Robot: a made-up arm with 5 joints.
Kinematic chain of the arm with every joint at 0, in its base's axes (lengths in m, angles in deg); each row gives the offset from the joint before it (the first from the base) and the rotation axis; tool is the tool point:
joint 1: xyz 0 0 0.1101 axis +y
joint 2: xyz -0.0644 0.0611 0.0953 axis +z
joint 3: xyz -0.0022 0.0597 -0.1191 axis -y
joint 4: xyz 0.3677 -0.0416 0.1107 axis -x
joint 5: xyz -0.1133 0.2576 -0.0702 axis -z
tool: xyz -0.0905 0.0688 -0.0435
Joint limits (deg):
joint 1: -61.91..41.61
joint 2: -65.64..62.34
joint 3: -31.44..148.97
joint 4: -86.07..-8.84
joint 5: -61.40..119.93
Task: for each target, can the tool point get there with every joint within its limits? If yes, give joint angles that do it. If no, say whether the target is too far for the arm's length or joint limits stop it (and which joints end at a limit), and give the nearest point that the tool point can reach.
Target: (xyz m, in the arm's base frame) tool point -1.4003 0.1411 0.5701
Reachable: no: too far | nearest point -0.6131 0.0939 0.3115 | short by 0.830 m
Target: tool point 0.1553 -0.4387 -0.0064
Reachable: no: joint limits stop it (at a limit: joint 1, joint 2, joint 3, joint 4, joint 5) | nearest point 0.3029 -0.3452 0.0195 | short by 0.177 m
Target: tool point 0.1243 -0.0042 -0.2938
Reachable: no: joint limits stop it (at a limit: joint 1, joint 3, joint 4, joint 5) | nearest point 0.1825 -0.0098 -0.2834 | short by 0.059 m
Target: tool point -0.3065 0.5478 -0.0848
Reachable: yes | joints -32.19 -35.21 122.70 -74.29 76.91
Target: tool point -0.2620 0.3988 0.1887
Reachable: yes | joints 5.64 -23.08 102.01 -64.78 -37.36
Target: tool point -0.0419 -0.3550 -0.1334
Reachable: no: joint limits stop it (at a limit: joint 1, joint 2, joint 4) | nearest point -0.1219 -0.2538 -0.2802 | short by 0.195 m
